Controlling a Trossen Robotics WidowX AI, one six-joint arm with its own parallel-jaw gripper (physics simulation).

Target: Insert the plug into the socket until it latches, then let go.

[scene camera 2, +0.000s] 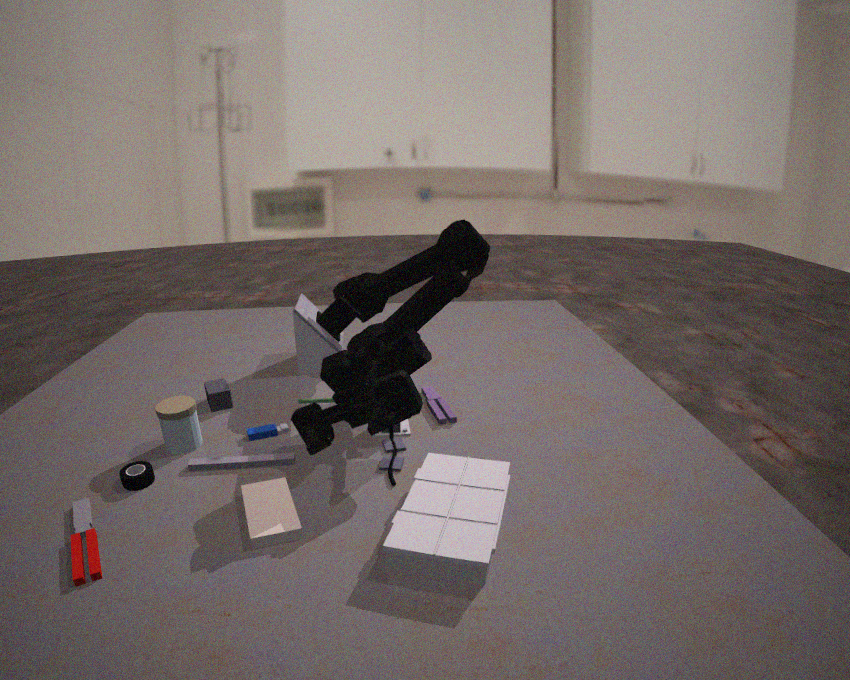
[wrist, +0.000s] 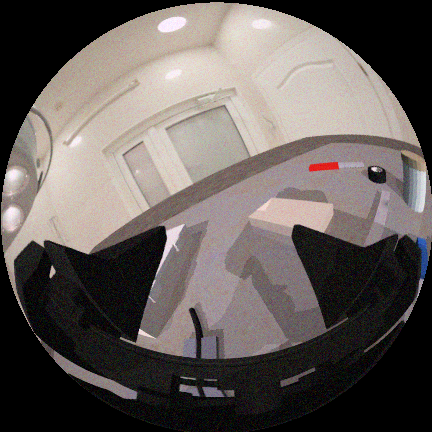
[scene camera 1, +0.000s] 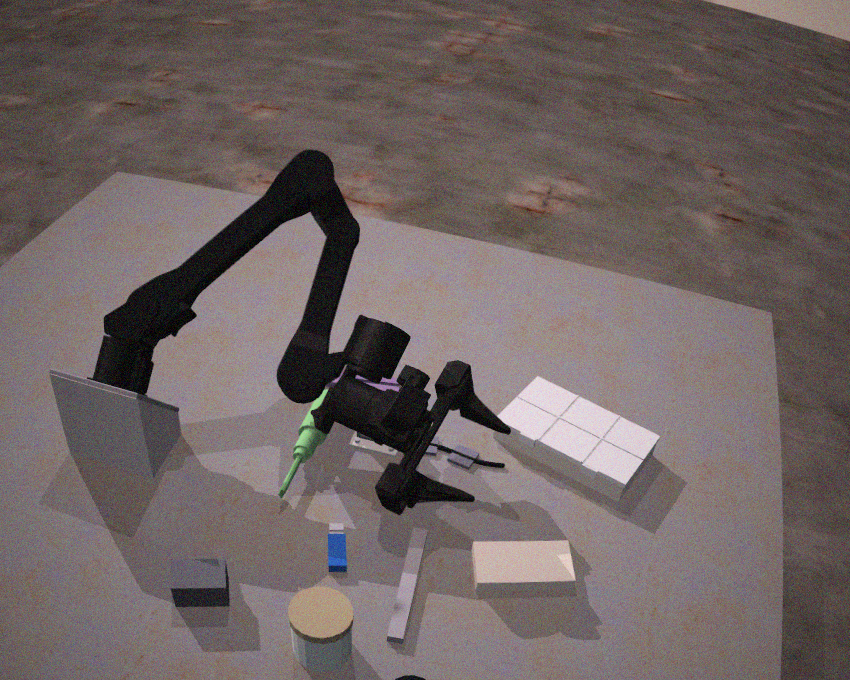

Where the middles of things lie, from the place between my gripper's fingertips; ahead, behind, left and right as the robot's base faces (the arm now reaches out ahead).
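With the beige block (scene camera 1: 498, 565) as the reference, my gripper is 6 cm above it, 6 cm short of it and 9 cm to the left of it. Going by their middles, the beige block is the nearest to my gripper of the things named here. The blue plug (scene camera 1: 337, 561) is 6 cm below my hand, 12 cm to the right of it and 15 cm behind it, while the grey bar (scene camera 1: 399, 620) is 6 cm below my hand, 6 cm behind it and 15 cm to the right of it. As for the white tiled box (scene camera 2: 448, 527), I find it 5 cm below my hand, 10 cm ahead of it and 13 cm to the left of it.
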